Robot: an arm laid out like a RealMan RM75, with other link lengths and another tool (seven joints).
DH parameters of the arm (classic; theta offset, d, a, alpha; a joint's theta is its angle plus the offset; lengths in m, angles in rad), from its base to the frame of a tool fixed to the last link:
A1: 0 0.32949 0 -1.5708
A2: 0 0 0 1.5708
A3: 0 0.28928 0 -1.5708
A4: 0 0 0 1.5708
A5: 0 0.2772 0 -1.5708
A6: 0 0 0 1.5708
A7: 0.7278 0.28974 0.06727 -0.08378
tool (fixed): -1.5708 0.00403 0 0
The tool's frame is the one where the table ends.
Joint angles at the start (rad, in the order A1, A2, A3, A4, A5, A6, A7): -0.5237, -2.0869, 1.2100, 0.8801, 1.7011, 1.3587, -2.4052
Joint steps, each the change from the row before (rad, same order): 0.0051, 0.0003, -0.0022, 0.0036, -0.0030, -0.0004, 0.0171; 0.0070, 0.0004, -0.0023, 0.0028, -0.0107, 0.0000, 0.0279; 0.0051, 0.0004, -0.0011, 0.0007, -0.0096, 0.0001, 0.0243; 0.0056, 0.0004, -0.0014, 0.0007, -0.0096, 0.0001, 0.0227; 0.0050, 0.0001, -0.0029, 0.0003, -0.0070, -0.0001, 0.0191; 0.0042, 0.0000, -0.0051, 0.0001, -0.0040, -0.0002, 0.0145; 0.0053, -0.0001, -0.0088, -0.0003, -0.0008, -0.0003, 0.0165; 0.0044, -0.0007, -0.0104, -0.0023, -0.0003, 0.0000, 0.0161
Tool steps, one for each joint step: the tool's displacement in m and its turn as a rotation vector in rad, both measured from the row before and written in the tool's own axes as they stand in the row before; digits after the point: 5 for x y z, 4 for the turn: -0.00024, 0.00023, -0.00220, -0.0034, 0.0047, 0.0154; -0.00094, 0.00131, -0.00312, -0.0099, 0.0048, 0.0228; -0.00101, 0.00092, -0.00221, -0.0079, 0.0031, 0.0192; -0.00076, 0.00076, -0.00244, -0.0082, 0.0038, 0.0172; -0.00016, 0.00040, -0.00244, -0.0069, 0.0049, 0.0137; 0.00068, 0.00016, -0.00263, -0.0056, 0.0064, 0.0097; 0.00156, -0.00081, -0.00365, -0.0043, 0.0099, 0.0101; 0.00176, -0.00101, -0.00351, -0.0049, 0.0099, 0.0081
